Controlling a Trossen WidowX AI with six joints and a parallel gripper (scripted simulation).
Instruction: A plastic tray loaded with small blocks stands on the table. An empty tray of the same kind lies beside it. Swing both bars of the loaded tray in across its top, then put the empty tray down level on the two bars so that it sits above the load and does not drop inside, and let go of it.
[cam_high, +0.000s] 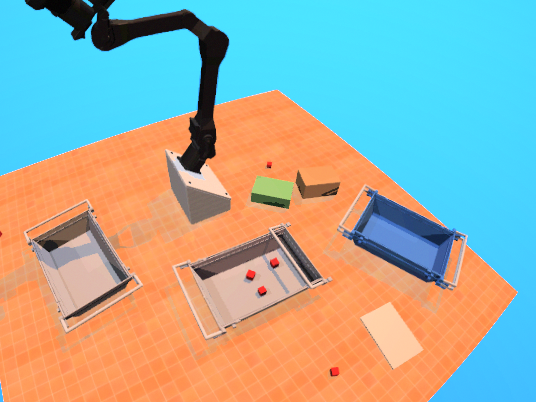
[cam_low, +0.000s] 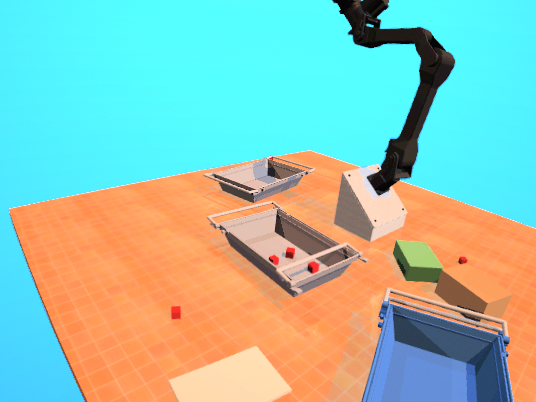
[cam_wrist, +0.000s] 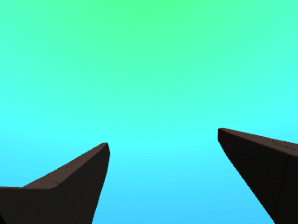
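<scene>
My gripper tip is now 150 mm short of the grey tray, 70 mm to the left of it and 670 mm above it. From my gripper tip the other things lie so: brown box 230 mm ahead, 670 mm to the left, 680 mm below; red cube 710 mm ahead, 320 mm to the left, 700 mm below; green box 180 mm ahead, 520 mm to the left, 690 mm below.
</scene>
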